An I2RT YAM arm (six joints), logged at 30 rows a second.
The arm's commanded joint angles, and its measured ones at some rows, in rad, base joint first. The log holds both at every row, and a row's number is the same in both.
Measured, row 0:
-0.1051, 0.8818, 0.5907, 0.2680, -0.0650, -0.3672
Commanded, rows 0 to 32:
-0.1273, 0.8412, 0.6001, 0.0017, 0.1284, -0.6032
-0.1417, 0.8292, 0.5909, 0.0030, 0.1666, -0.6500
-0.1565, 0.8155, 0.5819, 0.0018, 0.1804, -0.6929
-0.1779, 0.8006, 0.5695, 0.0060, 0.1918, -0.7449
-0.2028, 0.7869, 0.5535, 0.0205, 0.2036, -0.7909
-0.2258, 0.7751, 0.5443, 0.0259, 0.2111, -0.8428
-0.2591, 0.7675, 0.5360, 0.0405, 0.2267, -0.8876
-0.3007, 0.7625, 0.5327, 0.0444, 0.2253, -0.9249
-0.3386, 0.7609, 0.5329, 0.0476, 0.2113, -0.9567
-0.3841, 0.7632, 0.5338, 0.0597, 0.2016, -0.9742
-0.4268, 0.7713, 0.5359, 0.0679, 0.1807, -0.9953
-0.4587, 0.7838, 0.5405, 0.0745, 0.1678, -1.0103
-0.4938, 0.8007, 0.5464, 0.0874, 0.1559, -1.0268
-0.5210, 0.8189, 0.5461, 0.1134, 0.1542, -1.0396
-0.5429, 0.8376, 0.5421, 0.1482, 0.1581, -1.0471
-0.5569, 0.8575, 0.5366, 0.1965, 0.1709, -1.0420
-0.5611, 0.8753, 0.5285, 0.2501, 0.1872, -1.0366
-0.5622, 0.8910, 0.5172, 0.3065, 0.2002, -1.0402
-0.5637, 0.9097, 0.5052, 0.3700, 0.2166, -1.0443
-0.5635, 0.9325, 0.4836, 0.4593, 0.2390, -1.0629
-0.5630, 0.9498, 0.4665, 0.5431, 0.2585, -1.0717
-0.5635, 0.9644, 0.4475, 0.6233, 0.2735, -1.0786
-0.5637, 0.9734, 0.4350, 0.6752, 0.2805, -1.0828
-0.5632, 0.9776, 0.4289, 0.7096, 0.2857, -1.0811
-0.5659, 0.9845, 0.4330, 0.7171, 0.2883, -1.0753
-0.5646, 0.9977, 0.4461, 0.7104, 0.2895, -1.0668
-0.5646, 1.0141, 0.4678, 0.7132, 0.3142, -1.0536
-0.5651, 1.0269, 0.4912, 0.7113, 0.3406, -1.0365
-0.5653, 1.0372, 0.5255, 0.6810, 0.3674, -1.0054
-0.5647, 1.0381, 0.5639, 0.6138, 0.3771, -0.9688
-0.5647, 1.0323, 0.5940, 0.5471, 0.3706, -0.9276
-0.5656, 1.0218, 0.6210, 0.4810, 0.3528, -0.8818
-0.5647, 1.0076, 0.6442, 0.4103, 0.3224, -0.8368
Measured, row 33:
-0.5621, 1.0409, 0.5621, 0.5171, 0.3214, -0.9611
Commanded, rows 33 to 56:
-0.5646, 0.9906, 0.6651, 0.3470, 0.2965, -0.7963
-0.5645, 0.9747, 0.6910, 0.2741, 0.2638, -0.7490
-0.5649, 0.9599, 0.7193, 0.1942, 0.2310, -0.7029
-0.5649, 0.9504, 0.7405, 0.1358, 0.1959, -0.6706
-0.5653, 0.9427, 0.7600, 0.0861, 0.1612, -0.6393
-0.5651, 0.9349, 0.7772, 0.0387, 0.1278, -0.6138
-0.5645, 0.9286, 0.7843, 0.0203, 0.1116, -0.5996
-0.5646, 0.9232, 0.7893, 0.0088, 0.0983, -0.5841
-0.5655, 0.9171, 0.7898, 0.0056, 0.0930, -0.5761
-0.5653, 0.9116, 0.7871, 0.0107, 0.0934, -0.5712
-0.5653, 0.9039, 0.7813, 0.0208, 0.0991, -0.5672
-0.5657, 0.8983, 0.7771, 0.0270, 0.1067, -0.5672
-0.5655, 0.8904, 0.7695, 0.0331, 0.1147, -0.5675
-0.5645, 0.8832, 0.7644, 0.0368, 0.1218, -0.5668
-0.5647, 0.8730, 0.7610, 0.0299, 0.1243, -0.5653
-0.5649, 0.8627, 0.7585, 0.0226, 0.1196, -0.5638
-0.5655, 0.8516, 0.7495, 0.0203, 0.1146, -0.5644
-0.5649, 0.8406, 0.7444, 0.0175, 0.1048, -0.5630
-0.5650, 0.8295, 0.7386, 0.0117, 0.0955, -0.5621
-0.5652, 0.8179, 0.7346, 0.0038, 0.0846, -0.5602
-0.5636, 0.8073, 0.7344, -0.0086, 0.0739, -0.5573
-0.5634, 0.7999, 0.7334, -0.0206, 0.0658, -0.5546
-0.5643, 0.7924, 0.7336, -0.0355, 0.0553, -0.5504
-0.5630, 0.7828, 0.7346, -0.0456, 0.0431, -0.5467
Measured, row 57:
-0.5621, 0.8131, 0.7403, 0.0010, 0.0948, -0.5739
